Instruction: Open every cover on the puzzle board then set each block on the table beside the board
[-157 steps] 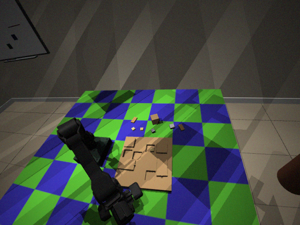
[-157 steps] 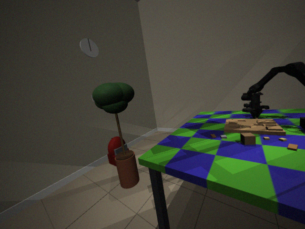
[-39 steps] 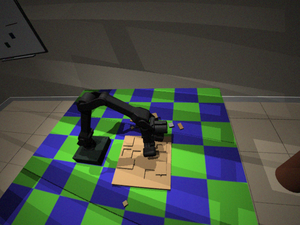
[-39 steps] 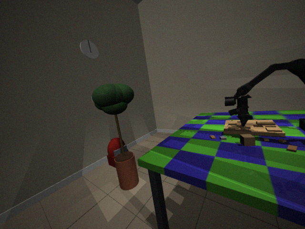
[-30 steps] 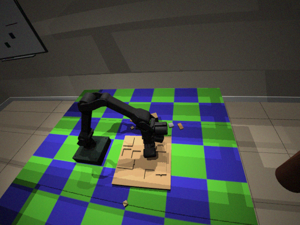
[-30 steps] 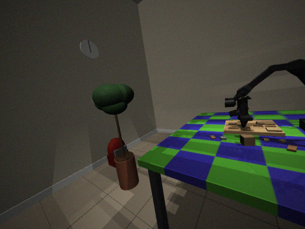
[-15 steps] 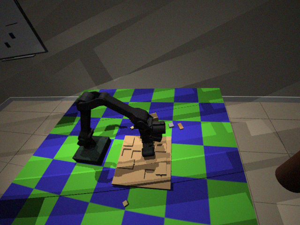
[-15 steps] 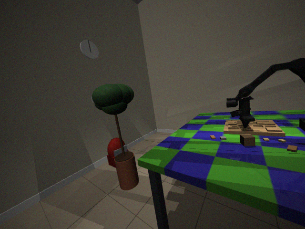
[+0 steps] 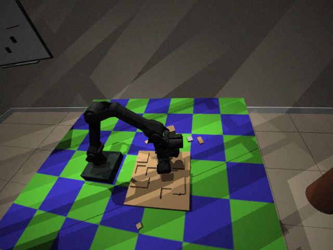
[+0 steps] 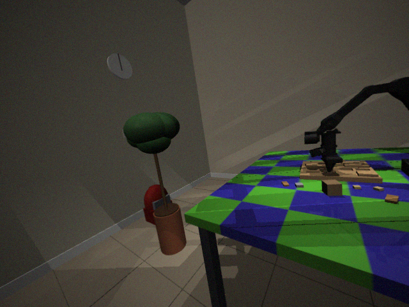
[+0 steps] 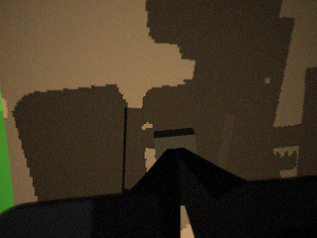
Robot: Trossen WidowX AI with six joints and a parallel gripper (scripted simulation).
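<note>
The tan puzzle board lies 50 mm to the right of my gripper tip and 30 mm behind it. Round my gripper tip: brown cube: 220 mm to the left, 20 mm ahead, 10 mm above; then orange block: 200 mm ahead, 160 mm to the left, 20 mm below.
</note>
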